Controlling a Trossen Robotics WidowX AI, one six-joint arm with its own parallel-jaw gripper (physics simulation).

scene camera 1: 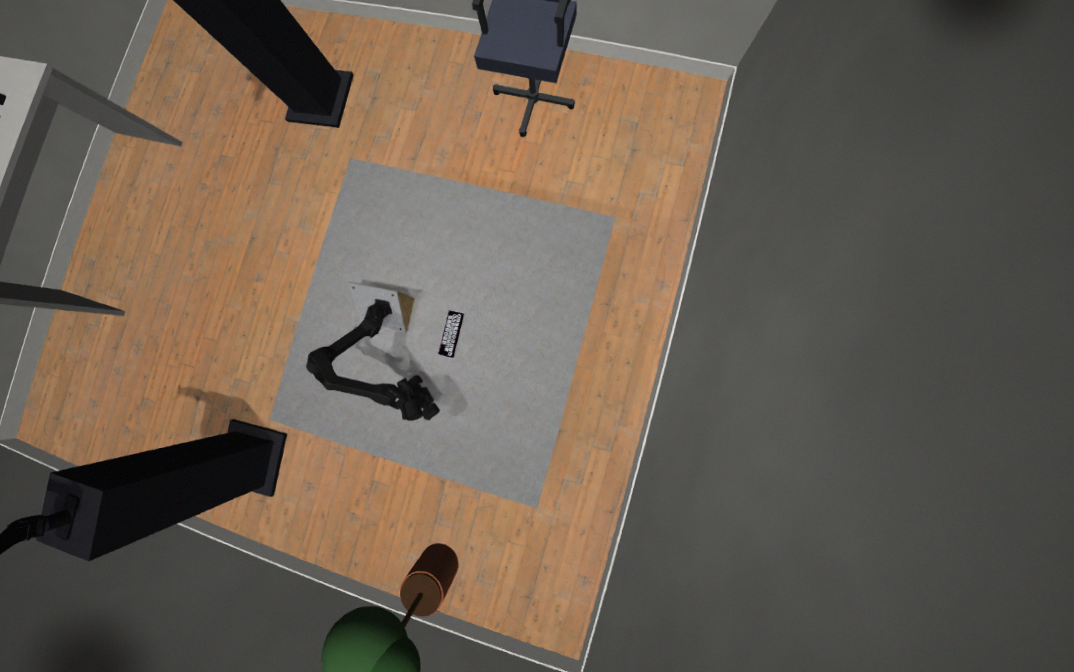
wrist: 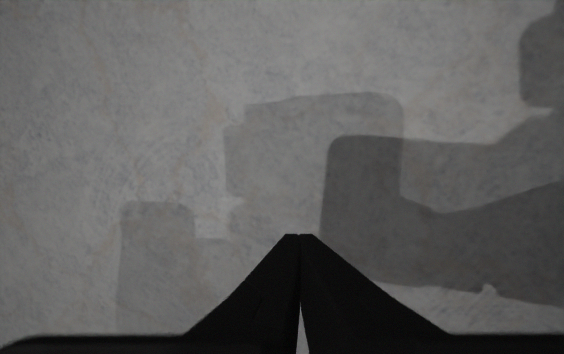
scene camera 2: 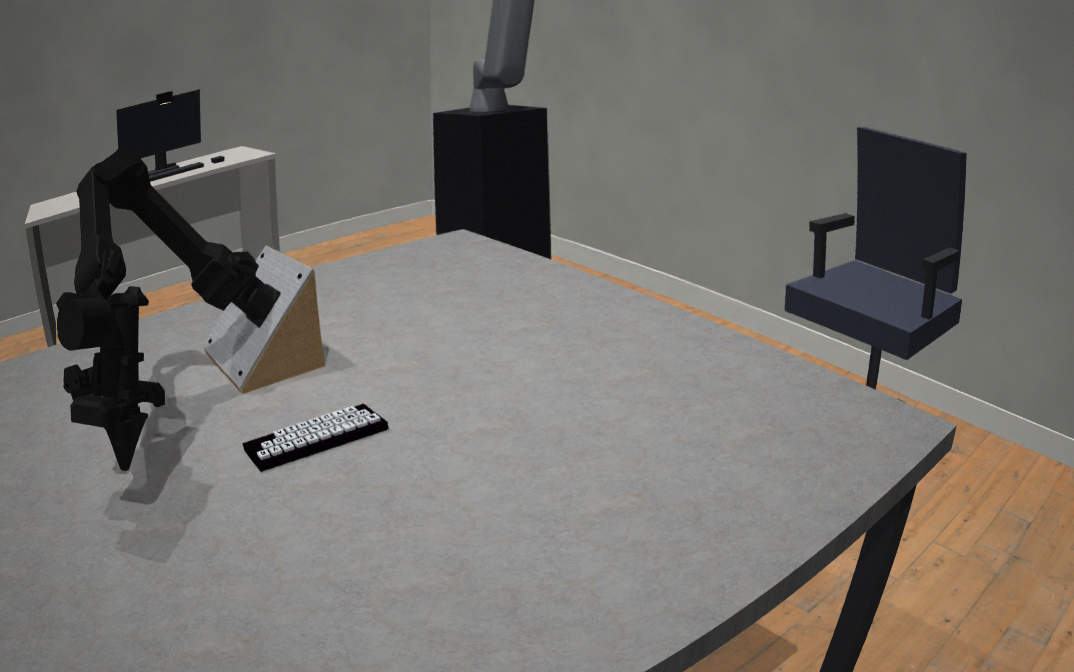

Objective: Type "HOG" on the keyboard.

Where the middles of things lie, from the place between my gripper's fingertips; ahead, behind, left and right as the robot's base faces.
My hand is 290 mm to the right of the black keyboard [scene camera 2: 343, 426] and 40 mm above it.
